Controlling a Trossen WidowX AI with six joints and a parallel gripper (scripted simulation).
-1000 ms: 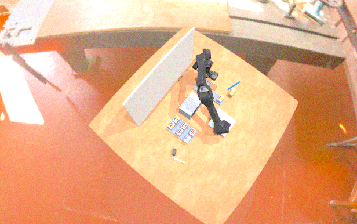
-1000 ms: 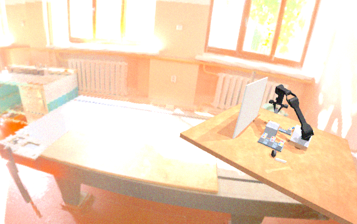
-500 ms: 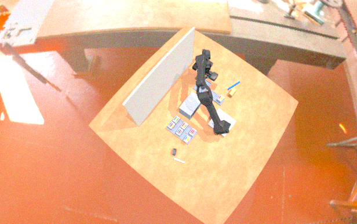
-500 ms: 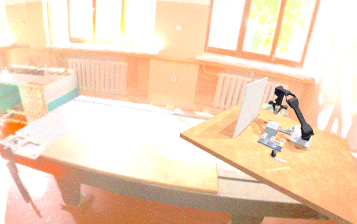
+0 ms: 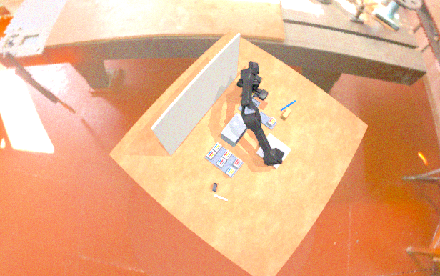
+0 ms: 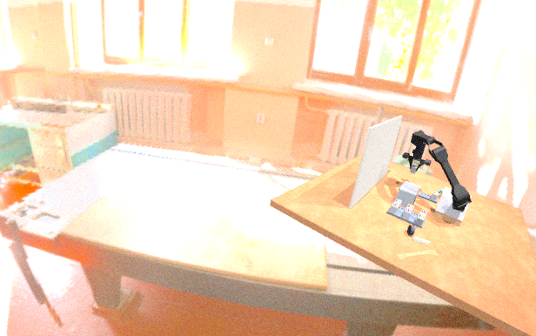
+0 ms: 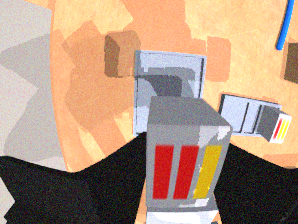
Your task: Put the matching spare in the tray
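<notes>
Right now my gripper tip is 13 cm above the pale blue tray. Also, from my gripper tip: grey mounted unit: 3 cm behind, 22 cm to the left, 8 cm below; grey spare: 2 cm above; wooden block: 24 cm behind, 7 cm to the right, 11 cm below.
</notes>
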